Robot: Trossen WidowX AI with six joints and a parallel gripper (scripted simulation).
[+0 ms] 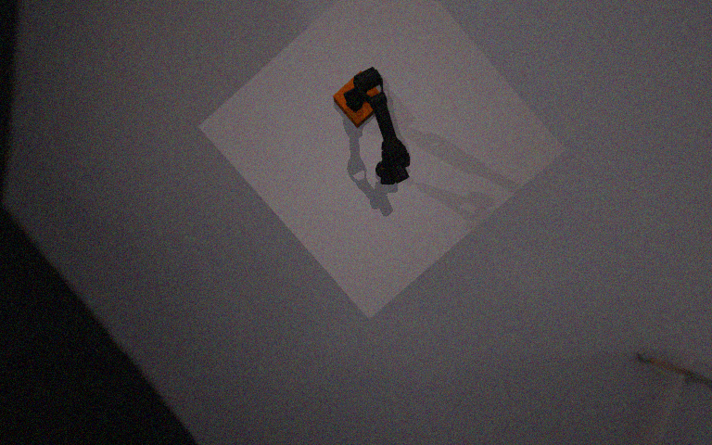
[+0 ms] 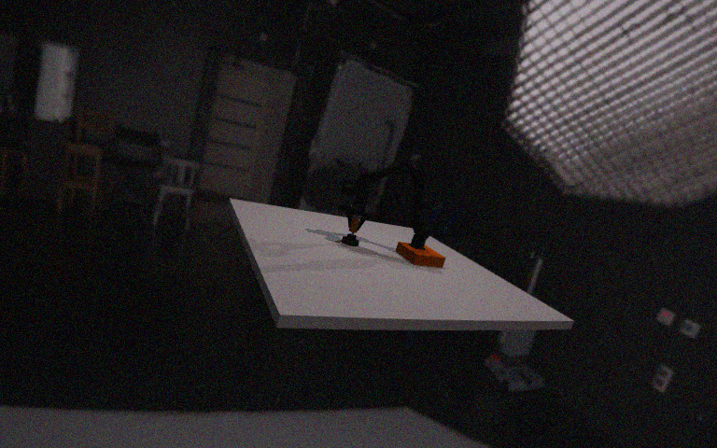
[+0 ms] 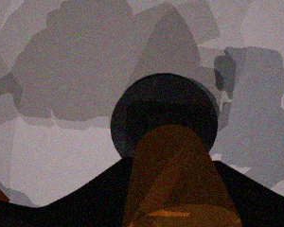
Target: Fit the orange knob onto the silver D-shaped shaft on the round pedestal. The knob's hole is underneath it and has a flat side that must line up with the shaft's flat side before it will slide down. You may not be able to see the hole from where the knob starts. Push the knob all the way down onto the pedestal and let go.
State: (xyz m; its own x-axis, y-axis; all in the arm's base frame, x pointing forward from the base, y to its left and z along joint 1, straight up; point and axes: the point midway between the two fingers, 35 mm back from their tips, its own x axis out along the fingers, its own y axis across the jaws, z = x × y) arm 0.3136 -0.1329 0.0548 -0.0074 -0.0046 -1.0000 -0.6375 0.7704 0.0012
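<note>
My gripper tip is 30 mm below the orange knob. The rest, counted from my gripper tip: pedestal with D-shaped shaft 40 mm below.
</note>
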